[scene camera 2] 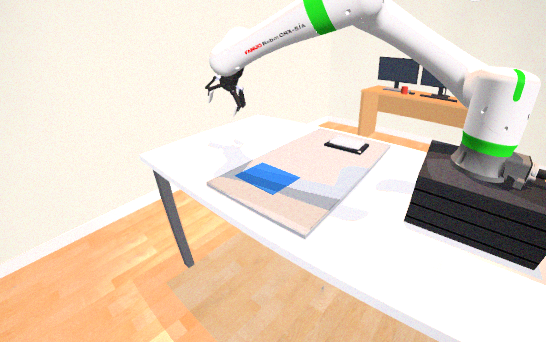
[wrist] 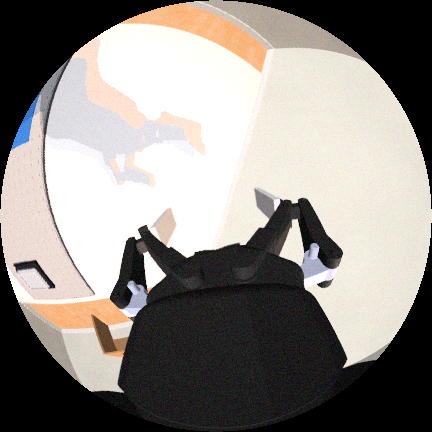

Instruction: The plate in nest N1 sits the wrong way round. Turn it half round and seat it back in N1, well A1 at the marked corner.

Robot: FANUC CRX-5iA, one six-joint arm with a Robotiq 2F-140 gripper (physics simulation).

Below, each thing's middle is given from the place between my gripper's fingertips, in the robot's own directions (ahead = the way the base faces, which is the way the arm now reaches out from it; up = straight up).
Right now the flat blue rectangle (scene camera 2: 266,177) is 46 cm behind my hand, 14 cm below it and 13 cm to the left of it.
